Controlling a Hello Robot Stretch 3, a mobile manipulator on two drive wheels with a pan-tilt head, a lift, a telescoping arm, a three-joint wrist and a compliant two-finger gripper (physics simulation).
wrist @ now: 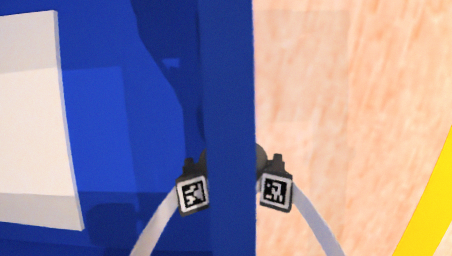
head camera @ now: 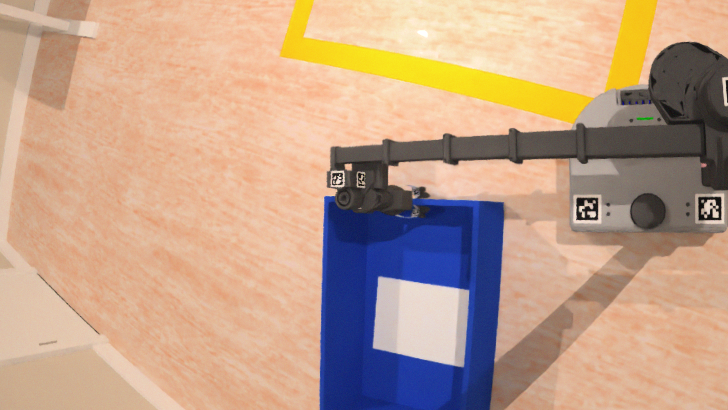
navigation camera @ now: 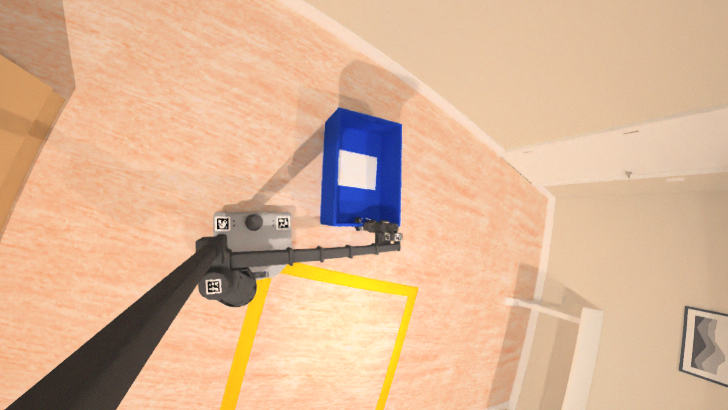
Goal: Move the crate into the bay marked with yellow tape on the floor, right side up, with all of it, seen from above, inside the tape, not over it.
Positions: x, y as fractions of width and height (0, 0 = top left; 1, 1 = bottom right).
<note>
In view: my gripper (head camera: 0.58, 0.49), a blue open-topped crate (head camera: 0.63, 0.60), a white block (head camera: 0.58, 0.78) and a yellow tape bay (head camera: 0.77, 0.25).
The blue open-topped crate also shows in the wrist view (wrist: 0.32, 0.36) and in the navigation camera view (navigation camera: 0.48, 0.32). The white block also shows in the wrist view (wrist: 0.10, 0.76) and in the navigation camera view (navigation camera: 0.49, 0.42). My gripper shows as well in the wrist view (wrist: 0.52, 0.63).
</note>
